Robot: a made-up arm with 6 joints.
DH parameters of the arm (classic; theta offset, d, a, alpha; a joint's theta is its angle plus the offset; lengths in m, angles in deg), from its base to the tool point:
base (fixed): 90 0.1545 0 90
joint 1: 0 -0.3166 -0.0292 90
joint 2: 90 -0.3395 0.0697 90
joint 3: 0 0.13 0.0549 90
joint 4: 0 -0.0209 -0.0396 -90
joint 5: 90 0.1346 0.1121 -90
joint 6: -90 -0.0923 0.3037 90
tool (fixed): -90 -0.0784 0 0
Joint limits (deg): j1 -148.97..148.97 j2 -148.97..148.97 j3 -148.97..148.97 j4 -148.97..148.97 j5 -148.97..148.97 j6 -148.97..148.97
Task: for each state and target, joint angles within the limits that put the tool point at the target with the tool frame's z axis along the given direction. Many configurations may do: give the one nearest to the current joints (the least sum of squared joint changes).
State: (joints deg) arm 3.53 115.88 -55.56 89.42 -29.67 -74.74
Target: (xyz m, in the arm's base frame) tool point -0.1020 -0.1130 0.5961 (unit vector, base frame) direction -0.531 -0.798 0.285
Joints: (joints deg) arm 5.68 110.57 -53.57 79.38 7.96 -121.11
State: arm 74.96 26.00 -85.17 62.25 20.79 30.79
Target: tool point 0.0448 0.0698 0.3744 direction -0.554 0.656 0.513
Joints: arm 61.64 -18.96 -75.68 31.52 36.65 76.68
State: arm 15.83 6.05 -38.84 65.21 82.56 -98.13
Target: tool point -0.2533 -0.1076 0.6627 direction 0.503 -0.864 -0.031
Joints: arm 39.13 -11.64 -88.56 82.43 64.09 -141.14
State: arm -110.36 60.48 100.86 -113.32 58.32 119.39
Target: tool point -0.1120 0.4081 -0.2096 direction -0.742 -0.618 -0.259
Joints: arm -71.82 73.92 128.64 -118.15 53.60 68.59
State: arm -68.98 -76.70 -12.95 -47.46 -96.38 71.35
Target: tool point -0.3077 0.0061 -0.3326 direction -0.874 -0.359 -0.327
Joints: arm -116.06 -96.36 19.51 -41.18 -82.75 83.80
